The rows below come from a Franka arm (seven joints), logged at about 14 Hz.
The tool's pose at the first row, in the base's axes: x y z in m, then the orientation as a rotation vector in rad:
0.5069, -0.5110, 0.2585, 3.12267, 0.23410, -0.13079
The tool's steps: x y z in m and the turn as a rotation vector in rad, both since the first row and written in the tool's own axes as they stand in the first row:
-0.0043, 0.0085, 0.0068, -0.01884, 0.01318, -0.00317
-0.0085, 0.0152, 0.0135, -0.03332, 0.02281, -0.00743
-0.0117, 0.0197, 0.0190, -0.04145, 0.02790, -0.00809
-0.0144, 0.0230, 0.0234, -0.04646, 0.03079, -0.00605
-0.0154, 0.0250, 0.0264, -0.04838, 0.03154, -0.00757
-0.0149, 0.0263, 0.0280, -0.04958, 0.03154, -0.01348
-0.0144, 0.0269, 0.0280, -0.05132, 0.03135, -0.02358
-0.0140, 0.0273, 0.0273, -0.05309, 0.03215, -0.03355
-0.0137, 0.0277, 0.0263, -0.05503, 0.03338, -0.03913
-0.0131, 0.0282, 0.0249, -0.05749, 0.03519, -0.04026
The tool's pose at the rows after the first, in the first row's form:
0.5034, -0.5201, 0.2521, 3.10547, 0.23901, -0.10742
0.4997, -0.5275, 0.2458, 3.09193, 0.24554, -0.09040
0.4967, -0.5325, 0.2406, 3.08438, 0.24650, -0.08139
0.4942, -0.5362, 0.2364, 3.07989, 0.24331, -0.07622
0.4933, -0.5384, 0.2335, 3.07794, 0.24563, -0.07480
0.4938, -0.5396, 0.2319, 3.07626, 0.25472, -0.07467
0.4944, -0.5401, 0.2318, 3.07360, 0.27024, -0.07478
0.4949, -0.5404, 0.2325, 3.07096, 0.28555, -0.07337
0.4954, -0.5408, 0.2335, 3.06859, 0.29410, -0.07124
0.4961, -0.5412, 0.2348, 3.06622, 0.29578, -0.06813

